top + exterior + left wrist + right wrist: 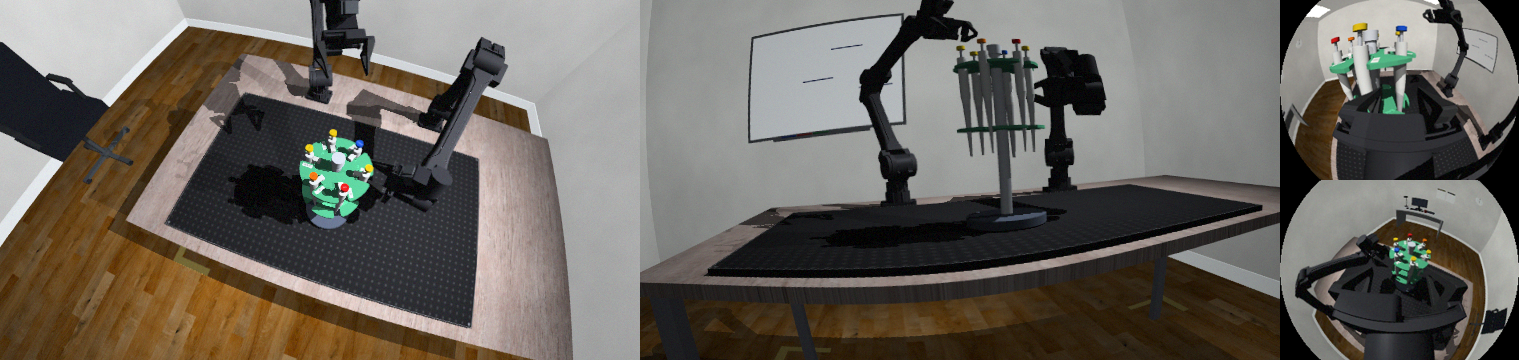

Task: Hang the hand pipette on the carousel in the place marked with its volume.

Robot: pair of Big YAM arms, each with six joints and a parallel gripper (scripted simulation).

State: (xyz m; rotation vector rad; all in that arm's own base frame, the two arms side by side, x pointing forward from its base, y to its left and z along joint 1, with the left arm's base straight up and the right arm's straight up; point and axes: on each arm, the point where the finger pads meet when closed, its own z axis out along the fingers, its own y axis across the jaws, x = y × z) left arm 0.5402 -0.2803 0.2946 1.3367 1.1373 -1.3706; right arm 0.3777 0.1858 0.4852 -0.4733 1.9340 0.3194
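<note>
Right now the blue-button pipette is 4 cm to the right of my left hand and 1 cm below it. From my left hand the other things lie so: yellow-button pipette (5 cm ahead, 2 cm to the right, 1 cm below).
</note>
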